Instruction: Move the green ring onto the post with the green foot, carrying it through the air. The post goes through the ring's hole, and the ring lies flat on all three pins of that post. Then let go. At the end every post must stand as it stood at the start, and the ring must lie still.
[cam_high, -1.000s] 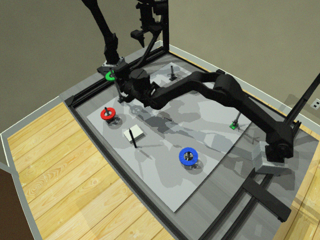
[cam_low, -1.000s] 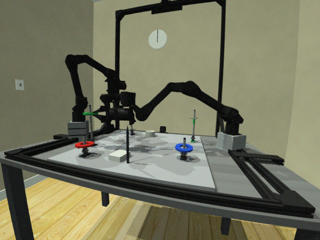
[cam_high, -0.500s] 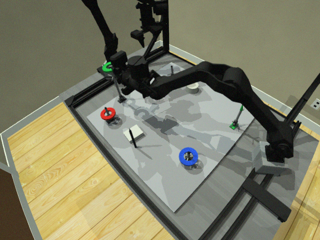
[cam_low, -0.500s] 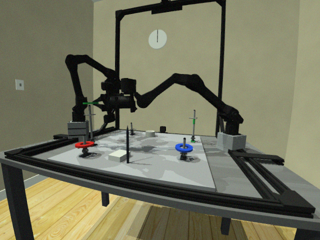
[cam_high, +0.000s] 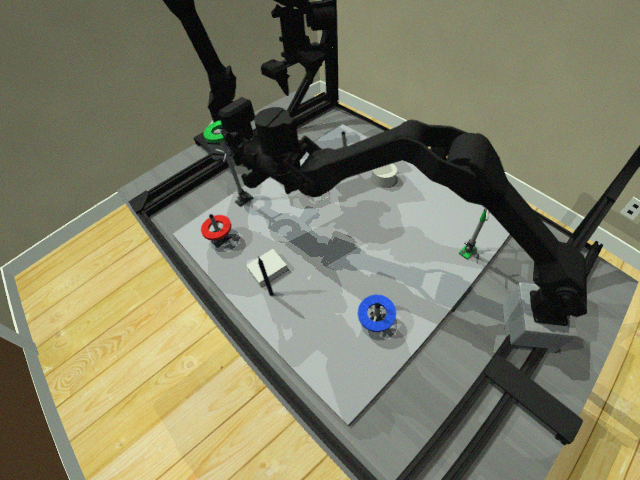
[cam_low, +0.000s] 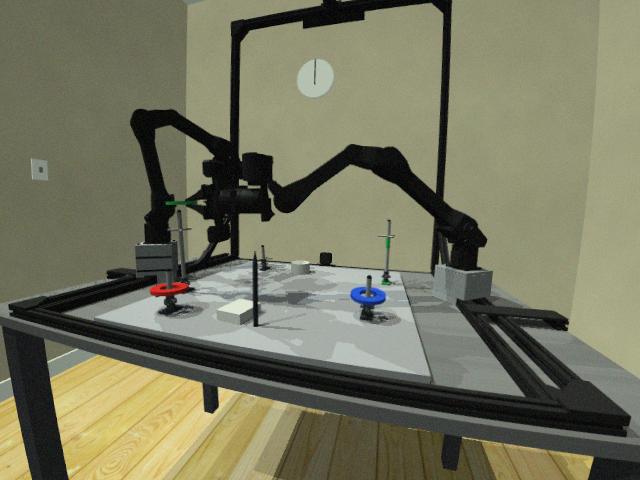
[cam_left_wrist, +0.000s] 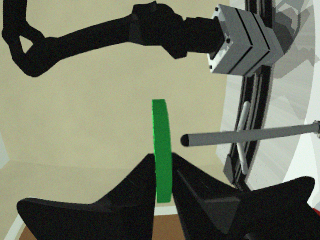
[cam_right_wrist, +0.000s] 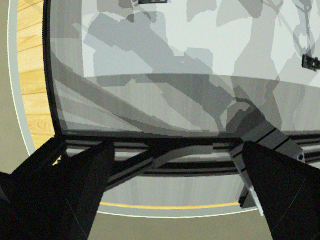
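My right hand is 30 cm short of the green ring, 5 cm to the right of it and 2 cm below it. From my right hand the other things lie so: thin black rod (44 cm ahead, 30 cm to the left, 11 cm below); then short post (15 cm to the left, 15 cm below, 1 cm behind); then white block (40 cm ahead, 25 cm to the left, 20 cm below).
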